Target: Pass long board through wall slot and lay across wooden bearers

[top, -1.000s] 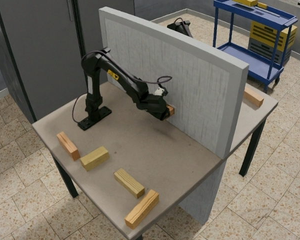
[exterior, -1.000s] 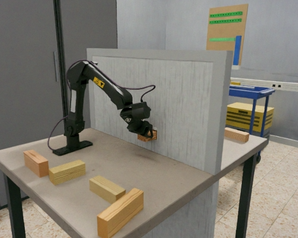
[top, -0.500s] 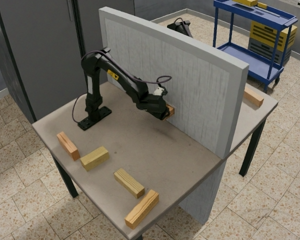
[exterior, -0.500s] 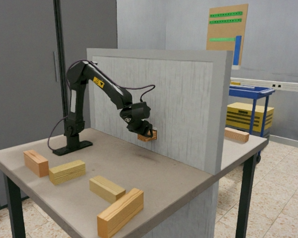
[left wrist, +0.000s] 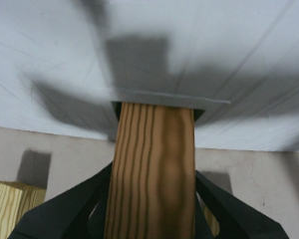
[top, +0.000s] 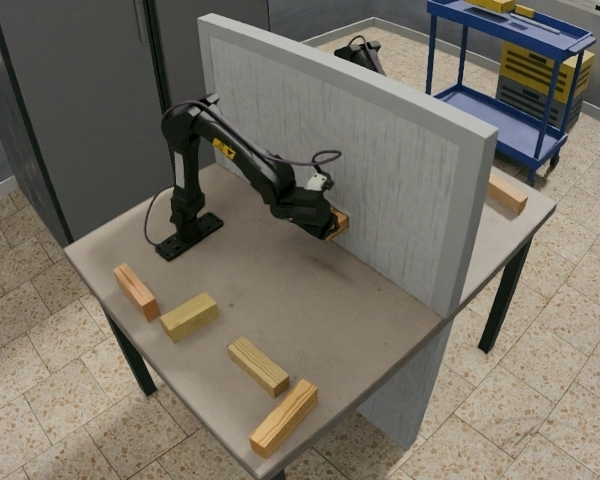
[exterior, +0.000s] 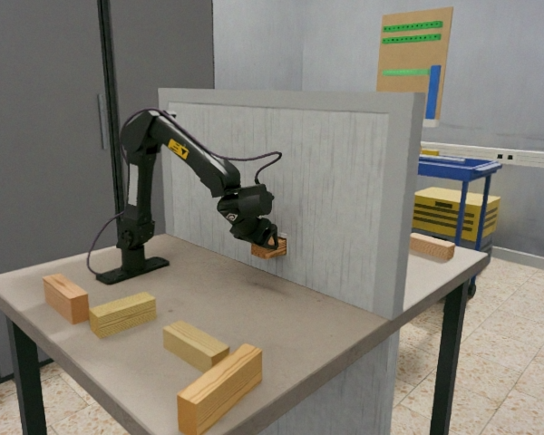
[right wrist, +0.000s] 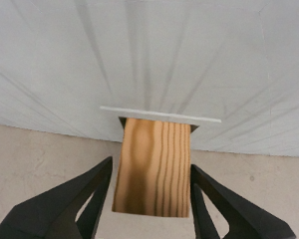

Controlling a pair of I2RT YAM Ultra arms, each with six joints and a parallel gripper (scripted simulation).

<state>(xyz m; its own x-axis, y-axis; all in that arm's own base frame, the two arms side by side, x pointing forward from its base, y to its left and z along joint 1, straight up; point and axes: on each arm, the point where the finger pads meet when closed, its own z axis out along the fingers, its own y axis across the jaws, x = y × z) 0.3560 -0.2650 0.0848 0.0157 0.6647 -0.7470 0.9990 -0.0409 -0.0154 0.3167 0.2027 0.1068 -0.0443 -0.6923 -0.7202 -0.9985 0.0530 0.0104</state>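
Right now the long board is right at my left hand. From my left hand the other things lie so: yellow bearer (18 cm ahead, 14 cm to the left, 6 cm below).
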